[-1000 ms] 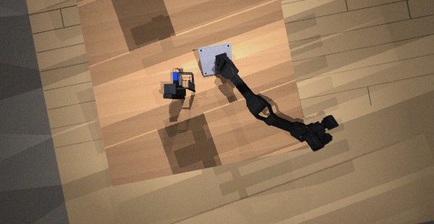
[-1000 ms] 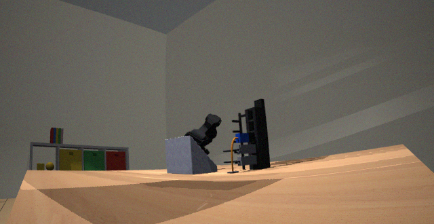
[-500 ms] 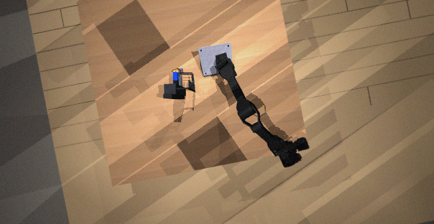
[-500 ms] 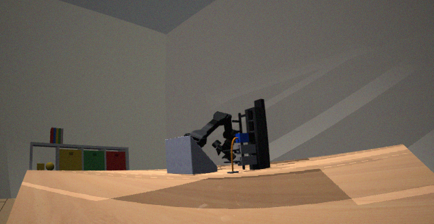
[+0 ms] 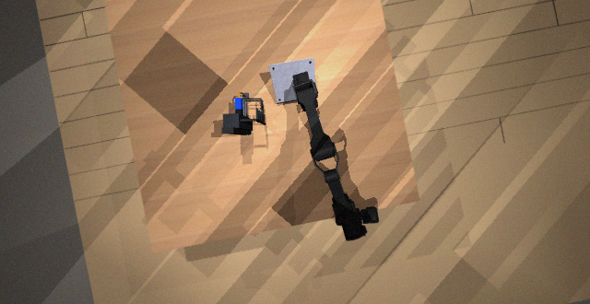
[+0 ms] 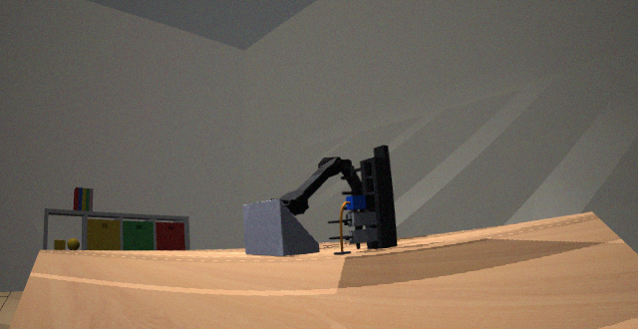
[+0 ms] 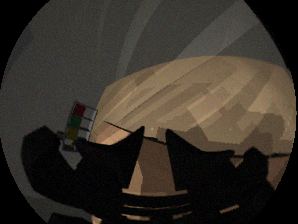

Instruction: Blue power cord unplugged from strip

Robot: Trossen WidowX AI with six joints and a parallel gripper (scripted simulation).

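My gripper tip is now 63 cm to the left of the blue plug, 39 cm short of it and 10 cm below it.
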